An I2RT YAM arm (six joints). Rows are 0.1 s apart.
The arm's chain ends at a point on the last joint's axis. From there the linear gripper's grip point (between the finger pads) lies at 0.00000 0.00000 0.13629 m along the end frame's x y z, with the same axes.
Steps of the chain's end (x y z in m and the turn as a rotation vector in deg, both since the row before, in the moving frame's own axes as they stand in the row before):
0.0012, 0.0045, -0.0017, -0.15, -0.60, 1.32
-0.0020, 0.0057, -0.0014, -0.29, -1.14, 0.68
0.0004, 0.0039, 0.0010, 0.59, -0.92, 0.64
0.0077, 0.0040, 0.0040, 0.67, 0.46, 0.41
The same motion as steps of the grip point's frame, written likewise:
-0.0002, 0.0048, -0.0017, -0.15, -0.60, 1.32
-0.0047, 0.0064, -0.0014, -0.29, -1.14, 0.68
-0.0018, 0.0025, 0.0010, 0.59, -0.92, 0.64
0.0088, 0.0024, 0.0040, 0.67, 0.46, 0.41

